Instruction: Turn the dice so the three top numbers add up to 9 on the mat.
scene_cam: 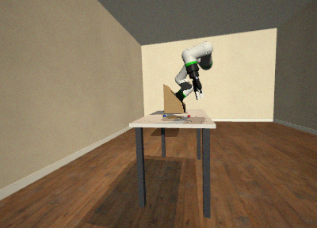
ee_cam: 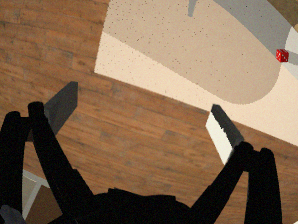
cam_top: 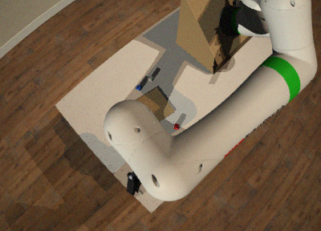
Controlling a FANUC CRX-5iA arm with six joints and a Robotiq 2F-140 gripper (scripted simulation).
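My hand is 300 mm to the left of the blue die, 280 mm past it and 180 mm above it. Round my hand: white die (340 mm behind, 290 mm to the right, 180 mm below); mat (240 mm behind, 190 mm to the right, 190 mm below); red die (230 mm behind, 180 mm below, 60 mm to the right).
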